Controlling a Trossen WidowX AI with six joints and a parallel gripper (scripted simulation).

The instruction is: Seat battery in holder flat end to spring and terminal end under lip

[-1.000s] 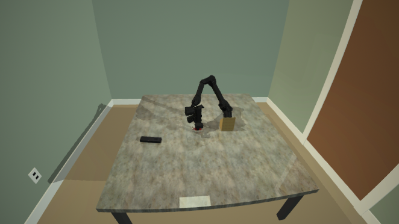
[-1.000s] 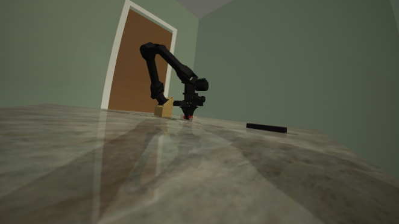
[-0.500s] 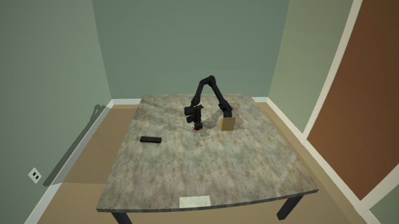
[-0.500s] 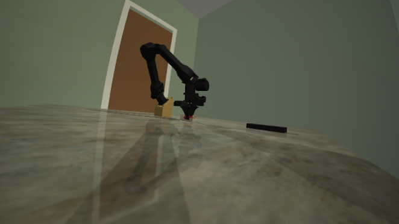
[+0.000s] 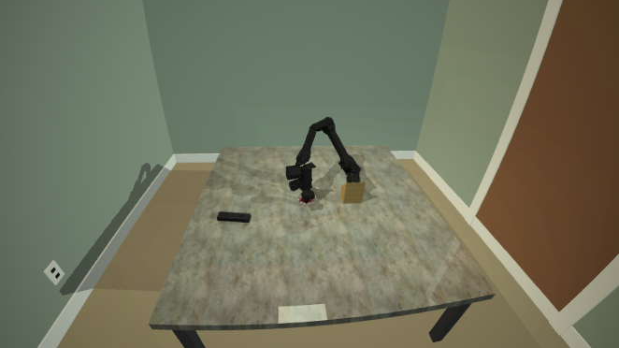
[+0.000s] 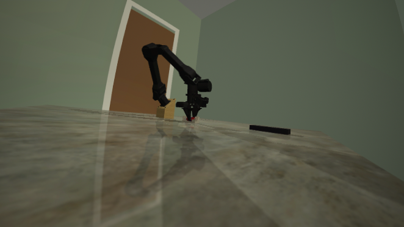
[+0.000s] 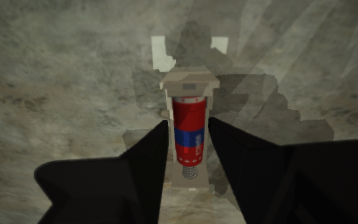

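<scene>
Now: the battery 1 cm above my gripper tip. From my gripper tip the other things lie so: black bar 37 cm ahead, 11 cm to the left, 1 cm above.
</scene>
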